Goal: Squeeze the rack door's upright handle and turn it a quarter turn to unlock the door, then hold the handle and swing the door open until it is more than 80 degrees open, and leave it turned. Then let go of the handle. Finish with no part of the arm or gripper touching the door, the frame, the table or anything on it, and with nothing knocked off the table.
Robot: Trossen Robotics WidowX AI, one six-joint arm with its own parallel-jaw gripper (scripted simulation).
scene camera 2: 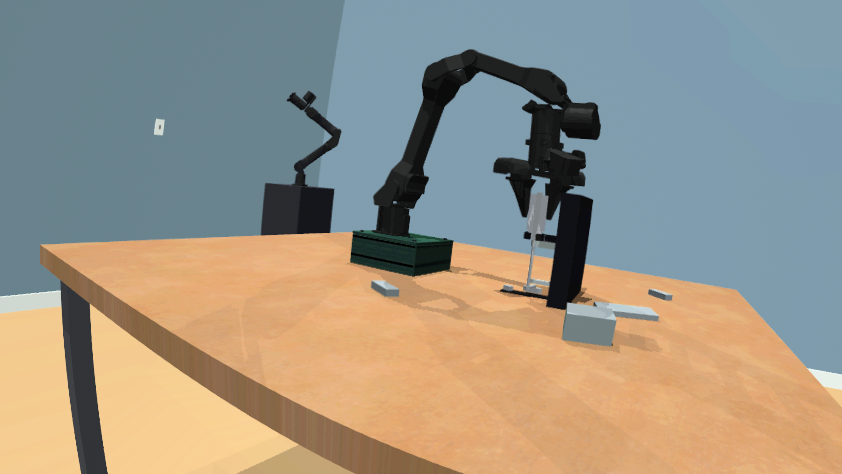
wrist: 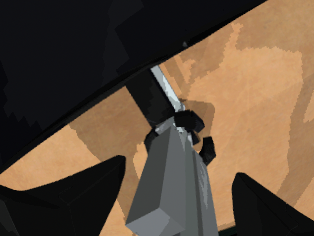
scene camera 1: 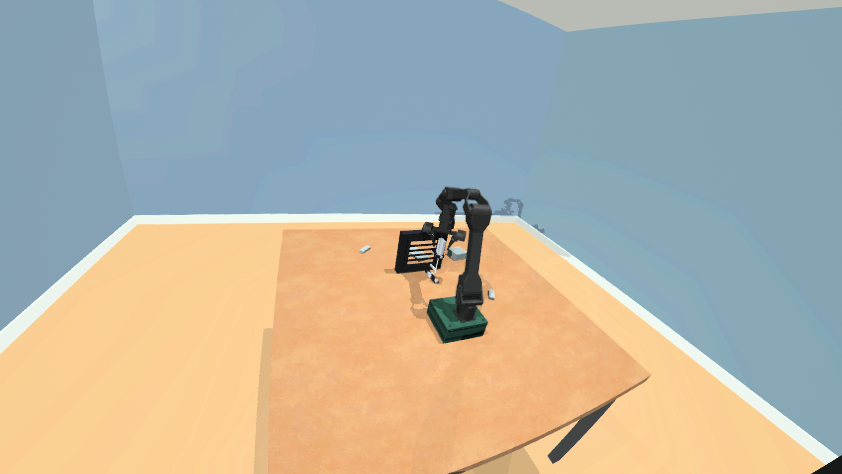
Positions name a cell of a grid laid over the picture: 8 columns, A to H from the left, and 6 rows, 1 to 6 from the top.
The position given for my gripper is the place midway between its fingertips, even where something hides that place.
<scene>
My gripper (scene camera 2: F3) is open and holds nothing. Also in view: a black rack (wrist: B2).
My gripper is seen too in the wrist view (wrist: E5).
</scene>
